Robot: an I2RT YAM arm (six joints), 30 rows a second.
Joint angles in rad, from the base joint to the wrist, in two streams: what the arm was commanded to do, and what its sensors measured. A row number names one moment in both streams.
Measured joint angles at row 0:
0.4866, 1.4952, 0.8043, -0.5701, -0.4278, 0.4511
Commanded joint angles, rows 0 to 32:
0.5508, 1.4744, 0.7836, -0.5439, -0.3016, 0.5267
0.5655, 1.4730, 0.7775, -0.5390, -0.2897, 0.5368
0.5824, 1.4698, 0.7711, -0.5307, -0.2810, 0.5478
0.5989, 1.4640, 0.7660, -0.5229, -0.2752, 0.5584
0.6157, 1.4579, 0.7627, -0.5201, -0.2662, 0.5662
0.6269, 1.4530, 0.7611, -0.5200, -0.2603, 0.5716
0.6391, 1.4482, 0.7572, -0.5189, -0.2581, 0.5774
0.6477, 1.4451, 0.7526, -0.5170, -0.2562, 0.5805
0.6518, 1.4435, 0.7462, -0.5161, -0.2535, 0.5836
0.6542, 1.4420, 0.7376, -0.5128, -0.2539, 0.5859
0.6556, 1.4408, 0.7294, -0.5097, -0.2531, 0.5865
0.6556, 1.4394, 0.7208, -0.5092, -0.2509, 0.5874
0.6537, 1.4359, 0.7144, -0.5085, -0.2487, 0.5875
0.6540, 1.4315, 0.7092, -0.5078, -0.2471, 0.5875
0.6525, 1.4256, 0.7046, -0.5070, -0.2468, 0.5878
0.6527, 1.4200, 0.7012, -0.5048, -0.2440, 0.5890
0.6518, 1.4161, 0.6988, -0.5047, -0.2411, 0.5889
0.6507, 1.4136, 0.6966, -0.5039, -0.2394, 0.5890
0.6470, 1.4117, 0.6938, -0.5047, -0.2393, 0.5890
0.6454, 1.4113, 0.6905, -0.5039, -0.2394, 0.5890
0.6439, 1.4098, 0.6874, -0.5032, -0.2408, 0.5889
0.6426, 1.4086, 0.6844, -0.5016, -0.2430, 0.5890
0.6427, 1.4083, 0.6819, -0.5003, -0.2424, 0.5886
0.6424, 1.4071, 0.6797, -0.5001, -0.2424, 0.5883
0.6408, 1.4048, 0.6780, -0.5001, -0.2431, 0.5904
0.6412, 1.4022, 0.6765, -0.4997, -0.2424, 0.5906
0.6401, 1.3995, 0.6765, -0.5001, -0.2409, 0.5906
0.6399, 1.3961, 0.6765, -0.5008, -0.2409, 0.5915
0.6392, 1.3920, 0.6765, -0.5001, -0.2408, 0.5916
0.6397, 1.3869, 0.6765, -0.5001, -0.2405, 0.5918
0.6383, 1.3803, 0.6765, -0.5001, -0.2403, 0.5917
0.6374, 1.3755, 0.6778, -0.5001, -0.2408, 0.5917
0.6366, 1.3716, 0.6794, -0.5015, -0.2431, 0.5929
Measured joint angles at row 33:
0.6445, 1.3968, 0.6880, -0.4934, -0.2665, 0.5911
